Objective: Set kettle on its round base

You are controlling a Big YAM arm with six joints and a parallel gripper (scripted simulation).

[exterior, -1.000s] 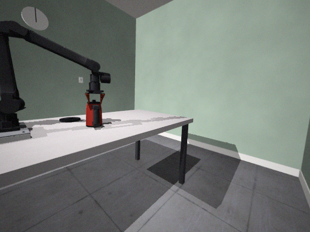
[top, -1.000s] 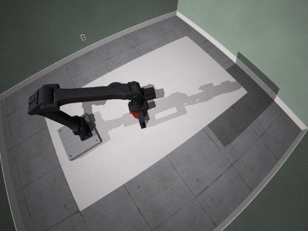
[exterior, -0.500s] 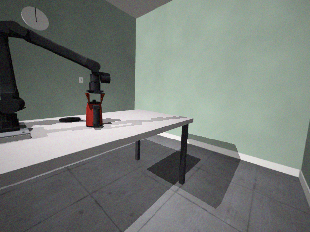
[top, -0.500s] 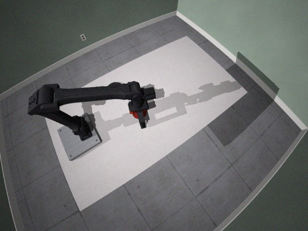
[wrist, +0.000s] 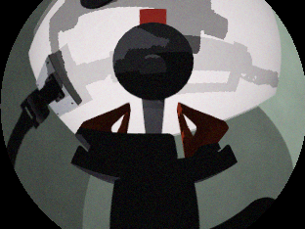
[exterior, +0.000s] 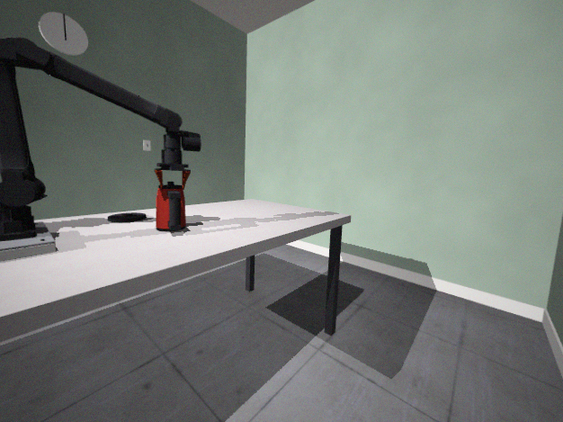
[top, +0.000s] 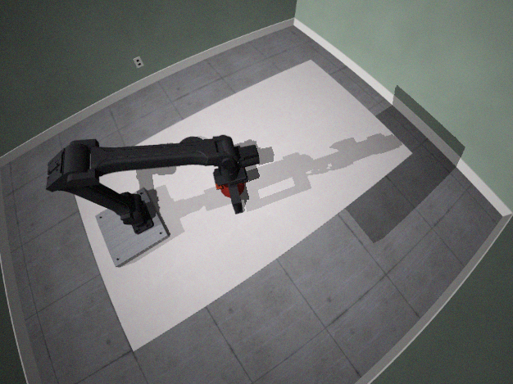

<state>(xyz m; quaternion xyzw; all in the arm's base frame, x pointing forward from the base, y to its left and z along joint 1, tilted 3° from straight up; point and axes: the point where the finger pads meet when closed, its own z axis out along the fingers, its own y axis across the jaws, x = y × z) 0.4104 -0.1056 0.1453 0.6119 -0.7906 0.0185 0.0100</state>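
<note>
Right now my hand is 10 mm short of the red kettle, 30 mm to the right of it and 80 mm above it. The rest, counted from my hand: black round base 70 mm behind, 340 mm to the left, 160 mm below.
</note>
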